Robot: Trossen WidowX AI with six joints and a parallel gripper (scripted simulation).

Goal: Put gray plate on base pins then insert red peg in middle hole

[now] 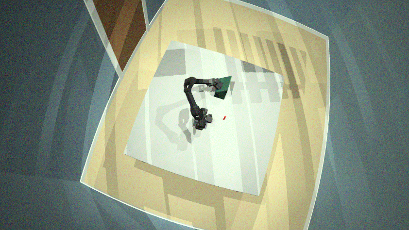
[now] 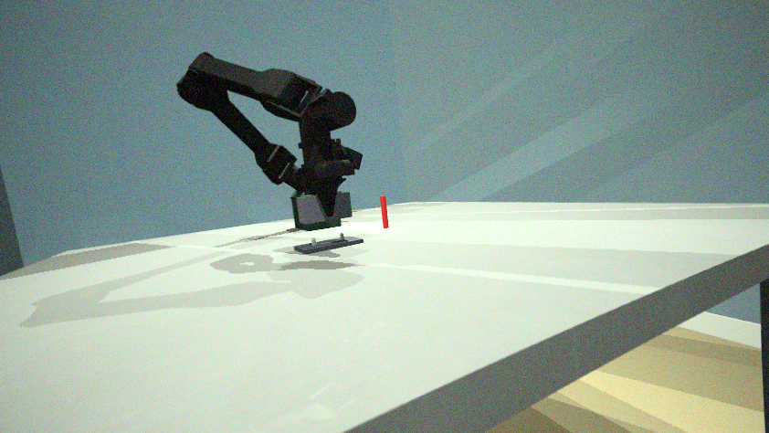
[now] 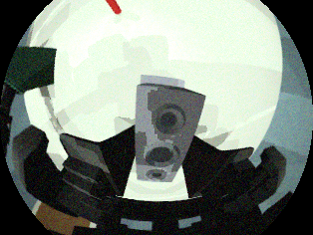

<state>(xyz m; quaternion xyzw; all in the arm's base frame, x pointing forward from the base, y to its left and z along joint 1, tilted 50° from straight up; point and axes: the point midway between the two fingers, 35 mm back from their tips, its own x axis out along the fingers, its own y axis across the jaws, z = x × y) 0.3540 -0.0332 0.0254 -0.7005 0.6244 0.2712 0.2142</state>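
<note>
Now: the base 5 cm below my gripper tip. Also, from my gripper tip: gray plate (3 cm above); then red peg (12 cm behind, 18 cm to the left, 2 cm below).
</note>
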